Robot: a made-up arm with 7 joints. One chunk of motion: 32 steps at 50 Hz.
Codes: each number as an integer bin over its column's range. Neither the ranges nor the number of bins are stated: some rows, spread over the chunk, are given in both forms.
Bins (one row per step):
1: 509 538 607 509 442 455 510
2: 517 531 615 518 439 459 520
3: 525 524 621 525 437 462 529
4: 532 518 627 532 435 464 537
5: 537 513 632 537 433 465 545
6: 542 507 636 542 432 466 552
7: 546 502 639 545 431 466 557
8: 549 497 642 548 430 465 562
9: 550 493 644 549 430 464 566
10: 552 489 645 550 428 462 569
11: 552 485 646 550 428 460 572
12: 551 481 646 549 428 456 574
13: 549 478 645 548 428 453 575
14: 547 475 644 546 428 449 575
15: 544 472 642 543 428 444 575
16: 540 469 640 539 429 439 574
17: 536 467 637 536 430 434 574
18: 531 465 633 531 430 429 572
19: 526 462 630 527 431 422 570
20: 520 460 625 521 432 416 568
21: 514 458 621 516 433 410 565
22: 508 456 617 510 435 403 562
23: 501 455 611 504 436 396 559
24: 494 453 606 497 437 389 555
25: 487 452 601 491 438 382 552
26: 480 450 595 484 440 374 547
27: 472 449 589 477 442 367 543
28: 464 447 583 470 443 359 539
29: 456 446 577 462 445 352 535
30: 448 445 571 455 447 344 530
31: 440 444 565 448 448 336 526
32: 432 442 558 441 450 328 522
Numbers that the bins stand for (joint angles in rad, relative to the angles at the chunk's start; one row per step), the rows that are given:
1: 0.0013 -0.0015 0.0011 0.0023 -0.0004 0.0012 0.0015
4: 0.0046 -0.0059 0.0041 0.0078 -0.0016 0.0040 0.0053
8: 0.0069 -0.0106 0.0064 0.0117 -0.0025 0.0043 0.0088
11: 0.0074 -0.0132 0.0070 0.0121 -0.0029 0.0027 0.0102
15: 0.0062 -0.0161 0.0064 0.0105 -0.0029 -0.0022 0.0106
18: 0.0044 -0.0176 0.0050 0.0076 -0.0025 -0.0069 0.0102
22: 0.0012 -0.0196 0.0026 0.0025 -0.0016 -0.0149 0.0088
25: -0.0018 -0.0205 0.0002 -0.0020 -0.0011 -0.0215 0.0074
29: -0.0061 -0.0218 -0.0034 -0.0090 0.0002 -0.0308 0.0050
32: -0.0095 -0.0227 -0.0062 -0.0141 0.0011 -0.0382 0.0032
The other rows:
2: 0.0025 -0.0031 0.0023 0.0044 -0.0009 0.0024 0.0029
3: 0.0036 -0.0046 0.0032 0.0061 -0.0013 0.0034 0.0041
5: 0.0053 -0.0070 0.0049 0.0090 -0.0020 0.0043 0.0064
6: 0.0060 -0.0083 0.0055 0.0102 -0.0022 0.0046 0.0074
7: 0.0065 -0.0094 0.0059 0.0109 -0.0023 0.0046 0.0081
9: 0.0071 -0.0114 0.0067 0.0119 -0.0025 0.0040 0.0093
10: 0.0074 -0.0123 0.0068 0.0121 -0.0029 0.0034 0.0097
12: 0.0072 -0.0141 0.0070 0.0119 -0.0029 0.0015 0.0104
13: 0.0069 -0.0147 0.0068 0.0117 -0.0029 0.0006 0.0106
14: 0.0067 -0.0154 0.0067 0.0112 -0.0029 -0.0007 0.0106
16: 0.0057 -0.0167 0.0061 0.0095 -0.0027 -0.0038 0.0104
17: 0.0051 -0.0172 0.0056 0.0088 -0.0025 -0.0053 0.0104
19: 0.0037 -0.0183 0.0046 0.0066 -0.0023 -0.0090 0.0099
20: 0.0029 -0.0187 0.0038 0.0052 -0.0022 -0.0109 0.0096
21: 0.0020 -0.0191 0.0032 0.0040 -0.0020 -0.0128 0.0092
23: 0.0002 -0.0198 0.0017 0.0011 -0.0014 -0.0171 0.0083
24: -0.0008 -0.0202 0.0010 -0.0006 -0.0013 -0.0193 0.0078
26: -0.0027 -0.0209 -0.0007 -0.0037 -0.0007 -0.0239 0.0067
27: -0.0039 -0.0211 -0.0016 -0.0054 -0.0004 -0.0261 0.0061
28: -0.0050 -0.0216 -0.0025 -0.0071 -0.0002 -0.0286 0.0055
30: -0.0072 -0.0220 -0.0043 -0.0107 0.0005 -0.0333 0.0043
31: -0.0083 -0.0222 -0.0052 -0.0124 0.0007 -0.0357 0.0037

